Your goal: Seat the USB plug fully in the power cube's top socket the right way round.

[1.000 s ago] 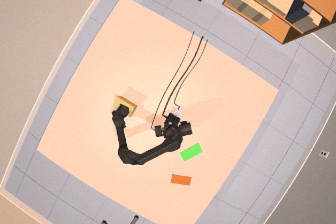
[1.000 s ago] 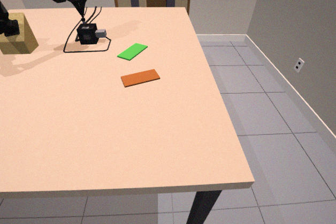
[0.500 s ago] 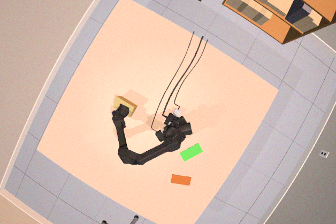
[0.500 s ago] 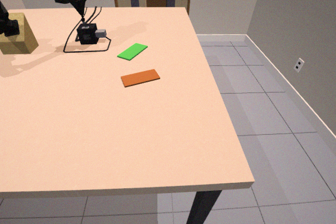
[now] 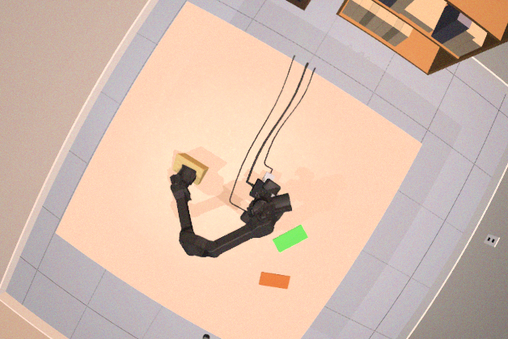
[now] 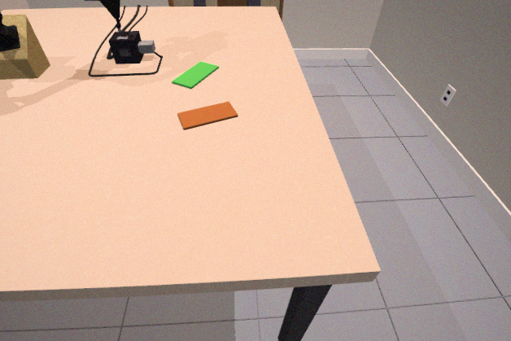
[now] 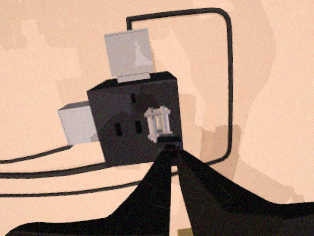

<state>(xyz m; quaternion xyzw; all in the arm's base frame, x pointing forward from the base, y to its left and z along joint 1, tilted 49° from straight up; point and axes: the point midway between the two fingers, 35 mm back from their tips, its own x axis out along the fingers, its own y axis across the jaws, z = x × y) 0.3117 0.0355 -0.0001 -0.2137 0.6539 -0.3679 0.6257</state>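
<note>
The USB plug is 2 cm below my gripper tip. Round my gripper tip: green card: 21 cm ahead, 12 cm to the right, 13 cm below; then orange card: 23 cm ahead, 34 cm to the right, 13 cm below; then USB socket: 1 cm to the left, 7 cm below.
</note>
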